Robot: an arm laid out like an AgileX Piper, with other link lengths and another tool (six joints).
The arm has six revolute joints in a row. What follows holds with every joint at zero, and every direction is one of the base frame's. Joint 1 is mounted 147.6 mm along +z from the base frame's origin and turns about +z. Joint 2 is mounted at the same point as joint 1 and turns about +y. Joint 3 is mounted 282.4 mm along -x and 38.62 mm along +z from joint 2 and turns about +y. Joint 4 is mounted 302.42 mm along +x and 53.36 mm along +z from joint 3 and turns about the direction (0.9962, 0, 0.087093). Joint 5 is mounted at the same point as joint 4 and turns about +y. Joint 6 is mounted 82.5 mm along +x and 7.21 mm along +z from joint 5 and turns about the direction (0.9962, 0, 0.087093). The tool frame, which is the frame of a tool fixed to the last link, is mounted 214.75 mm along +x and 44 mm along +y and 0.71 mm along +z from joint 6; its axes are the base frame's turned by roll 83.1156, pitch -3.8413 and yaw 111.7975 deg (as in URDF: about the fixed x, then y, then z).
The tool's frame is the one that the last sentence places.
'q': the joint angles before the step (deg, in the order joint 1, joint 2, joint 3, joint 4, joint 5, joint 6). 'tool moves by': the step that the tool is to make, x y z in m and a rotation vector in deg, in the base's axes. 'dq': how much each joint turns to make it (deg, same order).
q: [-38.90 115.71 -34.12 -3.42 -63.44 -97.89]
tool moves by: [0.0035 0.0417 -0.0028 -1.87 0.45 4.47]
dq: [3.96 -0.05 4.75 0.03 -5.36 -2.14]
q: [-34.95 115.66 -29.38 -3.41 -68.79 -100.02]
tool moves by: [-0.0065 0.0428 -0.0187 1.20 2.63 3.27]
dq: [4.57 0.00 4.54 1.47 -1.66 -0.67]
